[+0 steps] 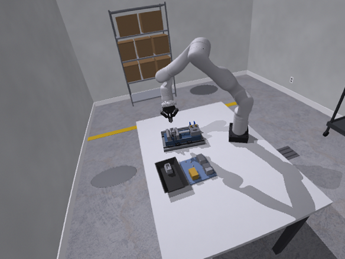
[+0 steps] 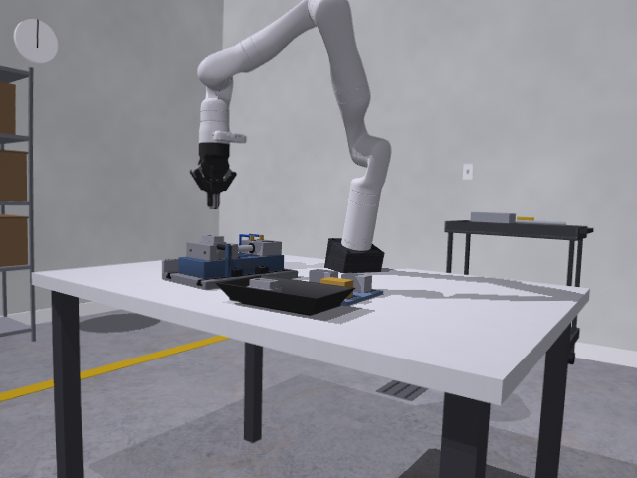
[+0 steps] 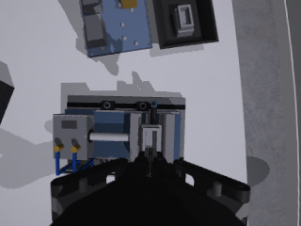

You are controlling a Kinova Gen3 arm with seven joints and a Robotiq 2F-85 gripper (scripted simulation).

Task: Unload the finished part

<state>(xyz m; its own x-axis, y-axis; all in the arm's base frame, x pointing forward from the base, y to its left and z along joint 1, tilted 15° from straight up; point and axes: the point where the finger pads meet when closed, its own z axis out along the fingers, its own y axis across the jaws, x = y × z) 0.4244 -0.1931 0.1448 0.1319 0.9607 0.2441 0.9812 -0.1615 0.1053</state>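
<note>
The blue vise is 70 mm behind my hand, 10 mm to the left of it and 160 mm below it. From my hand the other things lie so: yellow block: 20 mm behind, 360 mm to the left, 170 mm below; blue fixture plate: 60 mm behind, 310 mm to the left, 200 mm below.
</note>
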